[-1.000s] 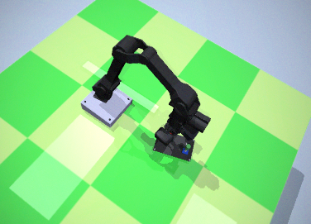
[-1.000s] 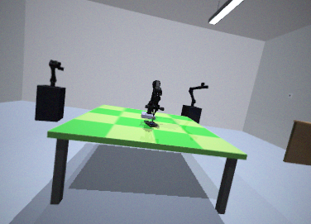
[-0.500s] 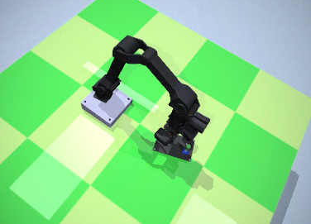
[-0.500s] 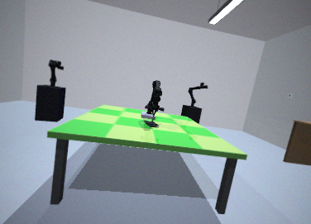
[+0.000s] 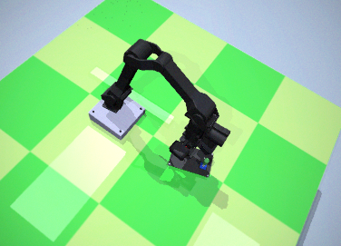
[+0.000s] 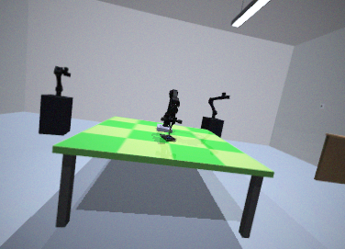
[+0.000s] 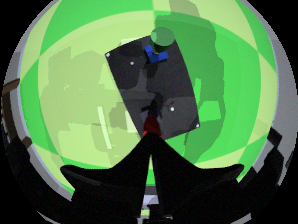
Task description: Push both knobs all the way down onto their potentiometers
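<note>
Now: the red knob 2 cm below my gripper tip.
</note>
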